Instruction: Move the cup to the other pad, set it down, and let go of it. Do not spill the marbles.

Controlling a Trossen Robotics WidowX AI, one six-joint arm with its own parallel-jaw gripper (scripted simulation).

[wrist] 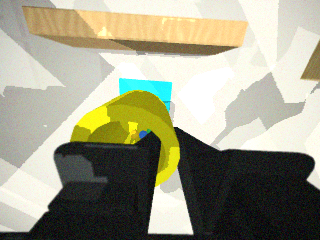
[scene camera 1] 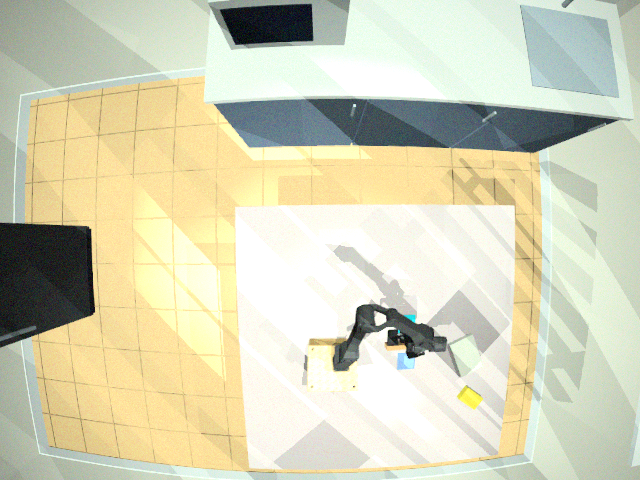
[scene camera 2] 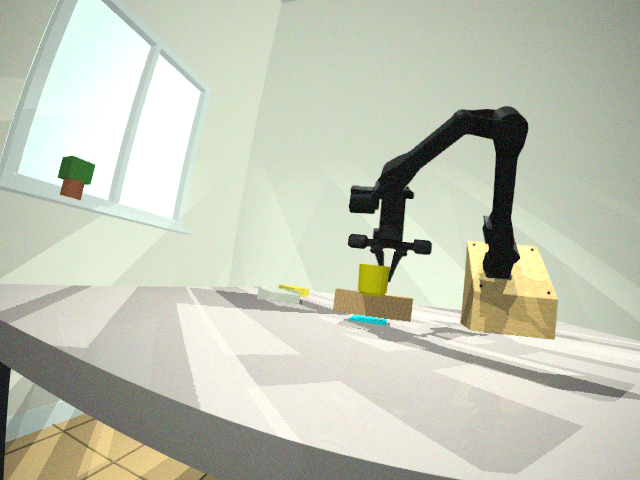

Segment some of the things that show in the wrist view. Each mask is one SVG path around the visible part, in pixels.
The gripper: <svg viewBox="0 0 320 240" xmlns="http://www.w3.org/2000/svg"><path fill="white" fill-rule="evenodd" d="M315 159L309 154L291 151L225 149L220 151L182 129L174 127L180 151L177 168L193 233L148 233L161 151L160 138L150 131L135 144L67 142L58 146L54 151L54 162L63 187L47 204L48 211L44 212L29 232L0 231L0 240L320 240L320 190L307 180L315 168Z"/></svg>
A yellow cup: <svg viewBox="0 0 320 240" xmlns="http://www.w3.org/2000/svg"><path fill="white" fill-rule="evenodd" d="M74 126L70 142L135 144L141 138L132 139L130 132L132 130L137 130L139 133L141 131L147 132L147 129L150 129L161 140L155 187L168 180L177 168L180 159L179 142L165 103L149 91L140 89L129 90L85 114Z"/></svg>
